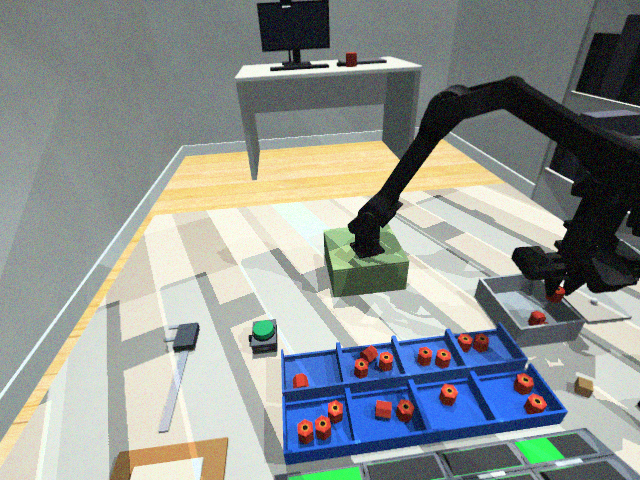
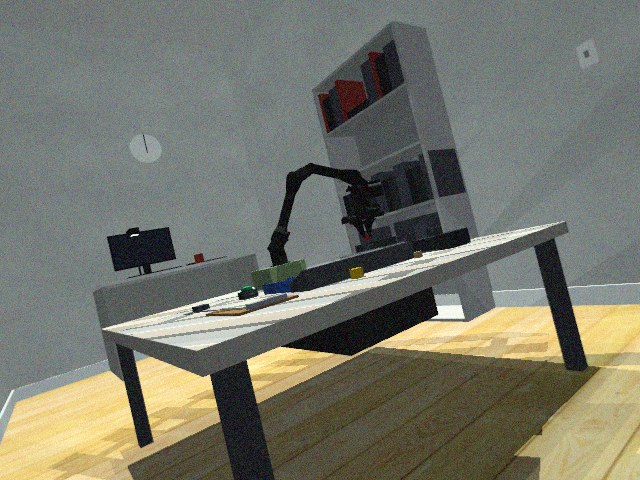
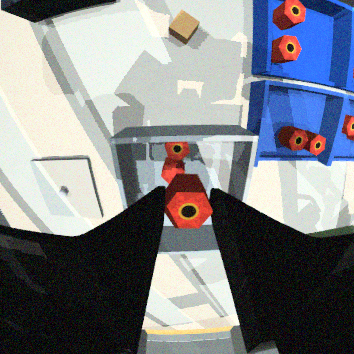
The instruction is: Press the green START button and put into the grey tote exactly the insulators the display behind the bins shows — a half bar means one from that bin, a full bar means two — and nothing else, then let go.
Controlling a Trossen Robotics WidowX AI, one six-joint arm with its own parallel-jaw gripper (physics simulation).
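Frame: origin at the arm's base, x ahead, y left, z up, level; metres.
Where they show: gripper, fingertip midpoint: (image 1: 556, 294) (image 2: 366, 237) (image 3: 187, 194); arm's base, origin of the base link: (image 1: 367, 248) (image 2: 280, 264).
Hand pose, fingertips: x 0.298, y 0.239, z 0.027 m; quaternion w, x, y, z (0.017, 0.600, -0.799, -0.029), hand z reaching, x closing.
Each offset is from my fingertips to the top centre of the thing. "spot": to the spot under its first point.
My gripper (image 1: 559, 285) (image 2: 367, 233) (image 3: 187, 194) is shut on a red hexagonal insulator {0.004 m back, 0.001 m left, 0.012 m up} (image 1: 556, 295) (image 3: 188, 210) and holds it above the grey tote {0.053 m back, 0.010 m left, 0.056 m down} (image 1: 550, 335) (image 3: 185, 131). Red insulator parts {spot: 0.020 m back, 0.008 m left, 0.080 m down} (image 1: 537, 317) (image 3: 177, 149) lie inside the tote; I cannot tell whether they are one piece or two touching. The blue bins (image 1: 361, 445) (image 3: 300, 110) hold the other red insulators; the back-left bin has one. The green START button {0.181 m back, 0.517 m right, 0.070 m down} (image 1: 263, 329) (image 2: 247, 289) stands left of the bins. The display {spot: 0.139 m ahead, 0.386 m right, 0.063 m down} (image 1: 403, 469) shows green bars at its right and left, partly cut off by the frame.
A wooden cube {0.116 m ahead, 0.028 m right, 0.090 m down} (image 1: 584, 386) (image 2: 417, 254) (image 3: 185, 26) lies right of the bins. A flat pale plate {0.026 m back, 0.176 m left, 0.103 m down} (image 1: 602, 311) (image 3: 75, 200) lies beside the tote. A caliper {0.170 m back, 0.699 m right, 0.091 m down} (image 1: 186, 336) lies at the left. A yellow block {0.258 m ahead, 0.448 m right, 0.083 m down} (image 2: 356, 272) is near the display. The arm stands on a green block (image 1: 369, 279).
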